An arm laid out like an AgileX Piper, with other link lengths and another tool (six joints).
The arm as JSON. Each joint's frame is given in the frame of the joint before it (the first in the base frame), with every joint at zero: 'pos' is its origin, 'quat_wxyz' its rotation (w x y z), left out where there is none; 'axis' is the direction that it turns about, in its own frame. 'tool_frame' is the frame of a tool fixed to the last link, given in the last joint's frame.
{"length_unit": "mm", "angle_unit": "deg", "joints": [
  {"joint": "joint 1", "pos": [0.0, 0.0, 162.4], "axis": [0.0, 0.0, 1.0]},
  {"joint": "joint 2", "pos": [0.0, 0.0, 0.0], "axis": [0.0, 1.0, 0.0]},
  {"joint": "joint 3", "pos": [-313.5, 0.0, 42.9], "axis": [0.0, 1.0, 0.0]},
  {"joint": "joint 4", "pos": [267.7, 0.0, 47.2], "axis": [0.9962, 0.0, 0.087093]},
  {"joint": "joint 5", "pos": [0.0, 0.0, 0.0], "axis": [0.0, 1.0, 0.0]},
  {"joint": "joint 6", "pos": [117.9, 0.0, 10.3], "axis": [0.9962, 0.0, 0.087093]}
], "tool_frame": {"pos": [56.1, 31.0, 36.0], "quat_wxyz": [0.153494, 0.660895, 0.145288, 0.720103]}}
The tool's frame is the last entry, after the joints.
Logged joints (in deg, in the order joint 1, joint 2, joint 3, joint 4, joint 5, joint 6), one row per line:
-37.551 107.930 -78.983 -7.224 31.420 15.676
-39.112 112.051 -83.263 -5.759 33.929 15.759
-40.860 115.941 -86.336 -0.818 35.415 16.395
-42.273 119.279 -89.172 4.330 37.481 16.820
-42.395 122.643 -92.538 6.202 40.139 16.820
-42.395 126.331 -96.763 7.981 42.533 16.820
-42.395 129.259 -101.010 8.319 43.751 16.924
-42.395 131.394 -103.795 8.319 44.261 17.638
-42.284 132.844 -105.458 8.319 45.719 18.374
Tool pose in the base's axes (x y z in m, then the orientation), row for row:
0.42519 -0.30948 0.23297 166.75 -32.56 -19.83
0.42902 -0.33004 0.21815 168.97 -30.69 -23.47
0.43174 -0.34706 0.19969 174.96 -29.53 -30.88
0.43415 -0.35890 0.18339 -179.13 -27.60 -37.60
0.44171 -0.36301 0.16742 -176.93 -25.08 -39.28
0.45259 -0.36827 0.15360 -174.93 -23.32 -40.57
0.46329 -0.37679 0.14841 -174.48 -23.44 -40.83
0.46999 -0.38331 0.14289 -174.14 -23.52 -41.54
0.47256 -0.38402 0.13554 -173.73 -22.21 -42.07
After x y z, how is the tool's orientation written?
As angles about the fixed x, y, z axes (roll, pitch, yaw), in degrees.
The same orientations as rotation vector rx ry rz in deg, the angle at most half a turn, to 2 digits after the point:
153.09 -32.14 41.85
154.34 -36.35 39.48
156.41 -45.16 39.45
158.59 -53.66 39.34
160.86 -56.33 37.24
162.72 -58.46 36.12
162.85 -58.77 36.57
162.60 -59.69 36.86
163.33 -60.80 35.35

